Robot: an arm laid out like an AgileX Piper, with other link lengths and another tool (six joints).
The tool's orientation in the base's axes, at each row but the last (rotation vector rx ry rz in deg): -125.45 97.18 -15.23; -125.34 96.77 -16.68; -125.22 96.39 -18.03; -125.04 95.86 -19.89; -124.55 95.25 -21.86; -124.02 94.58 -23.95; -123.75 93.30 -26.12; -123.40 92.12 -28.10; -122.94 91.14 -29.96; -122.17 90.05 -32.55; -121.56 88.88 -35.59
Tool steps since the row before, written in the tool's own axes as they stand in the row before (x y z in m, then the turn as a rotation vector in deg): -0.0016 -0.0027 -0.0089 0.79 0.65 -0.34; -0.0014 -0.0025 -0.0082 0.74 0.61 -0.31; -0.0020 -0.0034 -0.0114 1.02 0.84 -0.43; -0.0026 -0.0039 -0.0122 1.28 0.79 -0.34; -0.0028 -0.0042 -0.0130 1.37 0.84 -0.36; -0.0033 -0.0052 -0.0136 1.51 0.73 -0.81; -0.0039 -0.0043 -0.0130 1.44 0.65 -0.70; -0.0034 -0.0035 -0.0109 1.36 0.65 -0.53; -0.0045 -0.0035 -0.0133 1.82 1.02 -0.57; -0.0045 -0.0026 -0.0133 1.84 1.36 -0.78; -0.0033 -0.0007 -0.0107 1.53 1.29 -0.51
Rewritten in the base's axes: -0.0012 0.0007 0.0093 -0.50 -0.96 0.00; -0.0012 0.0006 0.0086 -0.46 -0.90 0.00; -0.0020 0.0010 0.0119 -0.64 -1.23 0.00; -0.0023 0.0017 0.0128 -0.49 -1.46 -0.07; -0.0027 0.0020 0.0135 -0.52 -1.56 -0.08; -0.0027 0.0027 0.0144 -0.59 -1.73 0.37; -0.0037 0.0033 0.0133 -0.49 -1.63 0.32; -0.0036 0.0029 0.0110 -0.43 -1.53 0.17; -0.0055 0.0038 0.0129 -0.62 -2.07 0.03; -0.0066 0.0037 0.0121 -1.00 -2.20 0.01; -0.0067 0.0025 0.0087 -0.87 -1.86 -0.20
